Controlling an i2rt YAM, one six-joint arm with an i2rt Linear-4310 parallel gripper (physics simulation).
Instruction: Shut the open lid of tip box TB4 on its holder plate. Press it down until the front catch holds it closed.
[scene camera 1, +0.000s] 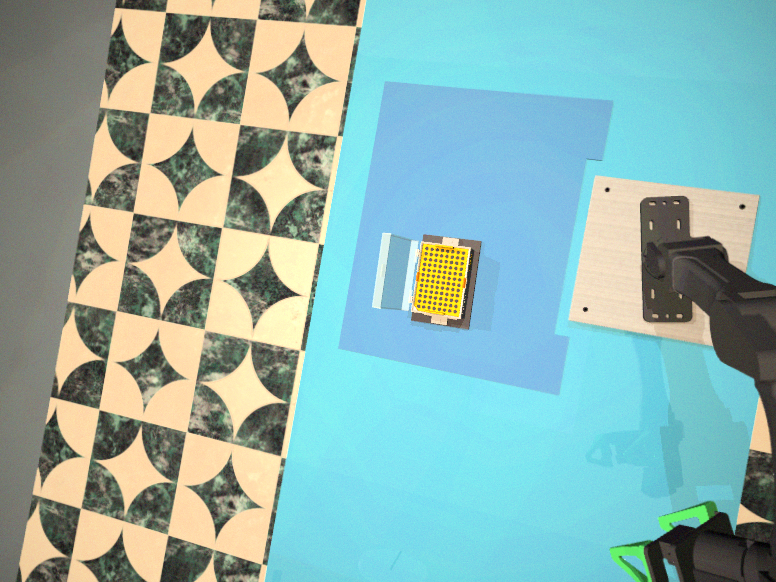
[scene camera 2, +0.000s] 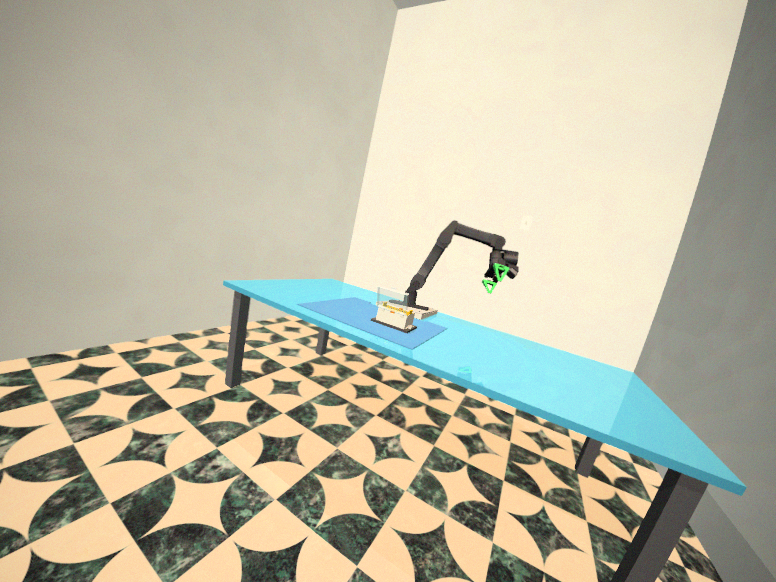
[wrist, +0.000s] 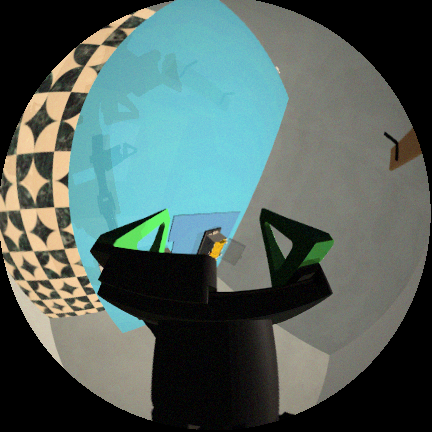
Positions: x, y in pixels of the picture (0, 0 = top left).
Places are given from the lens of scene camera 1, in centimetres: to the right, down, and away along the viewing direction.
gripper (scene camera 1: 636, 537): 32, 32, 79
clear lid (scene camera 1: 398, 255): 2, -6, 101
